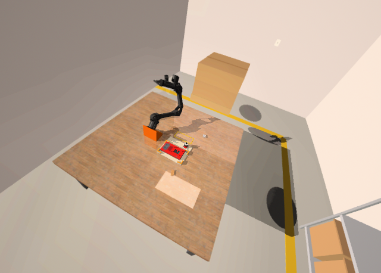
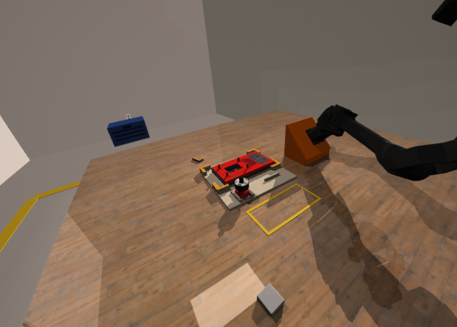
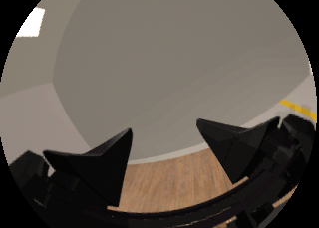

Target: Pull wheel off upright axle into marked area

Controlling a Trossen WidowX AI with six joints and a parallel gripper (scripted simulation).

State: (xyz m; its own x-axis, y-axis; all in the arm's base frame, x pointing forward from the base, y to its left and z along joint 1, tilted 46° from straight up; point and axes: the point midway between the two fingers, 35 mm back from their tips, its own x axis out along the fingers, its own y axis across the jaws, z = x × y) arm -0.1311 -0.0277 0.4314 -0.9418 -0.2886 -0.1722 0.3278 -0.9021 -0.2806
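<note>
The grey base plate is 46 cm ahead of my gripper tip, 39 cm below it and 34 cm to the right of it.
</note>
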